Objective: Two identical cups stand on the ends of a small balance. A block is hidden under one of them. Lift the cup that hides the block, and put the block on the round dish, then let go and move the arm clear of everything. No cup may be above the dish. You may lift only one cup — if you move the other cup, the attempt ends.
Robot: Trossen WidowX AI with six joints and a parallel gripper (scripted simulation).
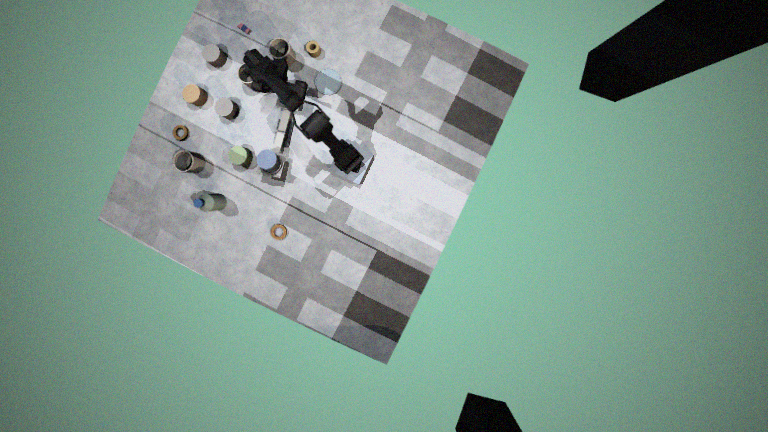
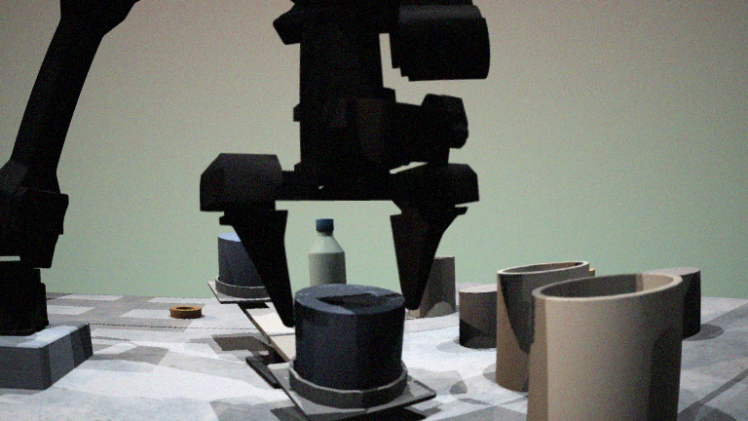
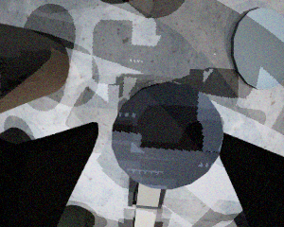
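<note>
My gripper tip is 1 cm to the right of the grey-green block and 3 cm above it. Round my gripper tip: green cylinder 12 cm ahead, 28 cm to the left, 4 cm below; pale blue round dish 12 cm behind, 10 cm to the right, 7 cm below; small balance 1 cm behind, 14 cm to the left, 5 cm below.
</note>
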